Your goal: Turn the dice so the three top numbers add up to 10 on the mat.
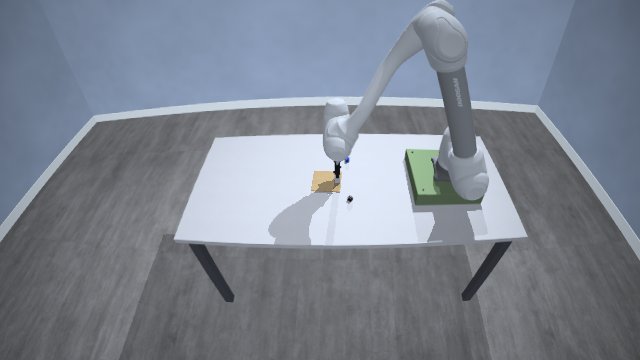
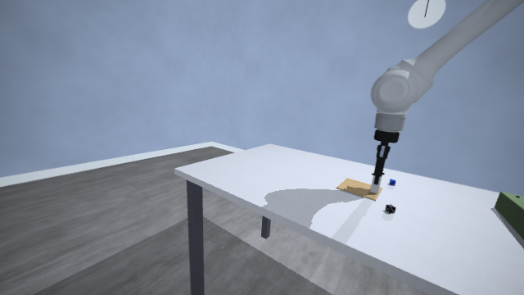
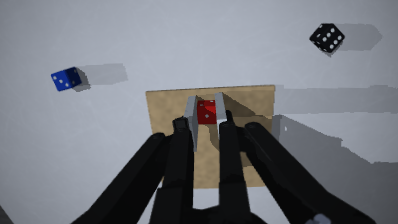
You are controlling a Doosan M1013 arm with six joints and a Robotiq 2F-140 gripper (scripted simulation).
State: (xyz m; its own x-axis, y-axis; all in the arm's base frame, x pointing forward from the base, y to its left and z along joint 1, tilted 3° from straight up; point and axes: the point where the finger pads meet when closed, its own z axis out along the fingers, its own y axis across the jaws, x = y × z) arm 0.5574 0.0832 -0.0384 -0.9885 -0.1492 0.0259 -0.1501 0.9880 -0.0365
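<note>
My gripper is now 20 mm above the red die. The rest, counted from my hand: black die (80 mm behind, 110 mm to the left, 30 mm below); blue die (30 mm behind, 150 mm to the right, 30 mm below); tan mat (50 mm ahead, 10 mm to the left, 40 mm below).
</note>
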